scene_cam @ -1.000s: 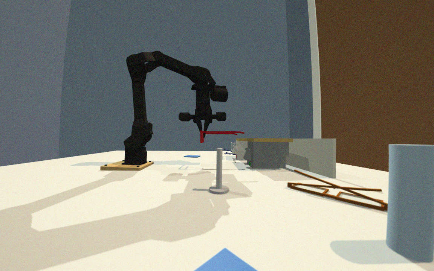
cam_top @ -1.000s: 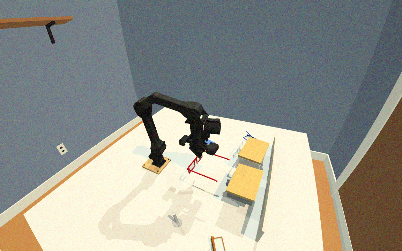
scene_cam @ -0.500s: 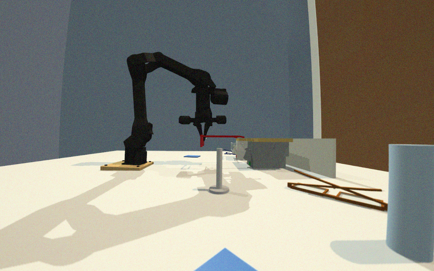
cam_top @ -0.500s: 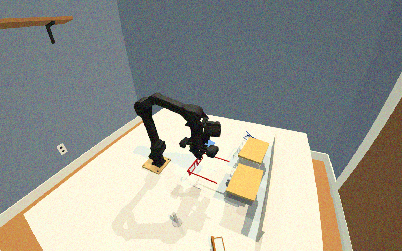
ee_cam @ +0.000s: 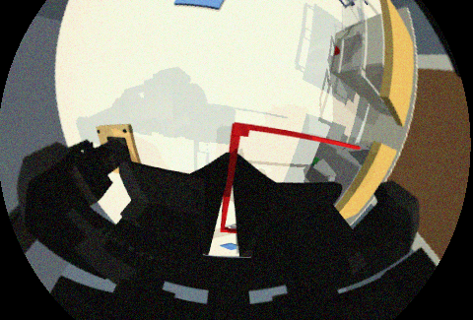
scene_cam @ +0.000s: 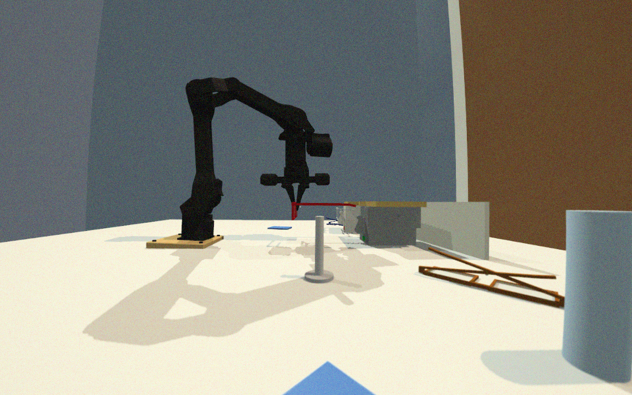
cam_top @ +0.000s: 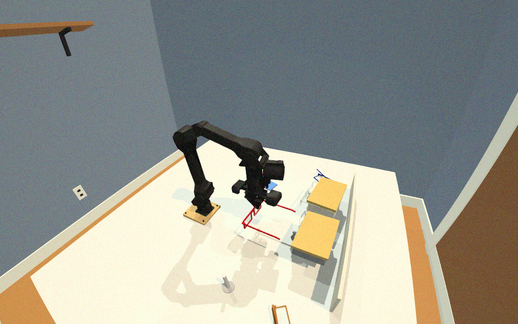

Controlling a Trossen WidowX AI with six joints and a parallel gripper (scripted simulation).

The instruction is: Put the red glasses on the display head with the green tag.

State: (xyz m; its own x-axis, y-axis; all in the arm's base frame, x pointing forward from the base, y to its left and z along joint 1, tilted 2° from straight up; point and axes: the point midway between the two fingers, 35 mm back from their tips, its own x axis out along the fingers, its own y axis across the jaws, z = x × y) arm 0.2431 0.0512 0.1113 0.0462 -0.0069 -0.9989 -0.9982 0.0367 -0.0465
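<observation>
My gripper tip is now 220 mm short of the display head, 40 mm to the left of it and 20 mm above it. The rest, counted from my gripper tip: pale blue cylinder 470 mm to the right, 210 mm ahead, 30 mm below; thin grey wall 350 mm ahead, 70 mm to the left, 30 mm below; white stand post 290 mm to the right, 60 mm below, 40 mm ahead.
</observation>
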